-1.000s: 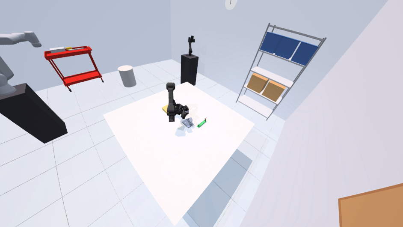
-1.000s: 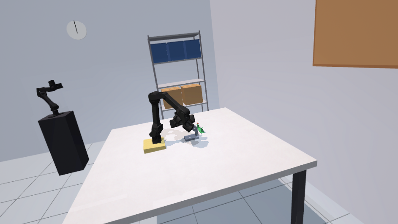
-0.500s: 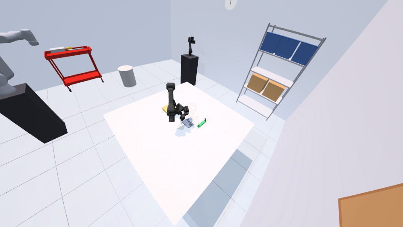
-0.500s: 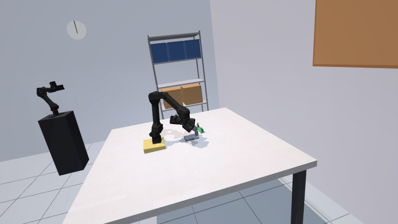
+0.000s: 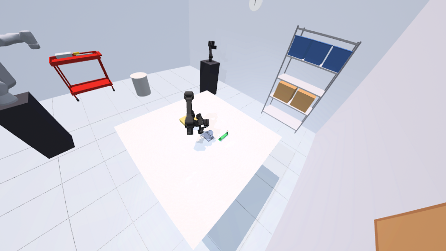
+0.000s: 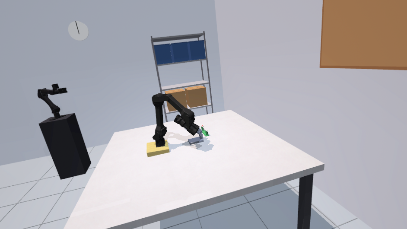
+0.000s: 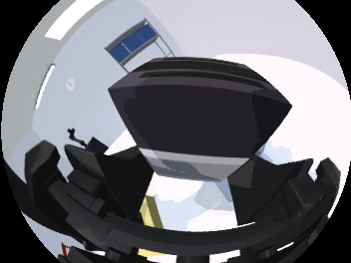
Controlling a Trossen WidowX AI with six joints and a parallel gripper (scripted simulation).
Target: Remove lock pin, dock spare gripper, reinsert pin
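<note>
The grey mount is 90 mm below my gripper tip, 60 mm ahead of it and 10 mm to the right of it. Round my gripper tip: green cradle 150 mm ahead, 120 mm below, 100 mm to the left; spare gripper 20 mm to the right, 20 mm above.
</note>
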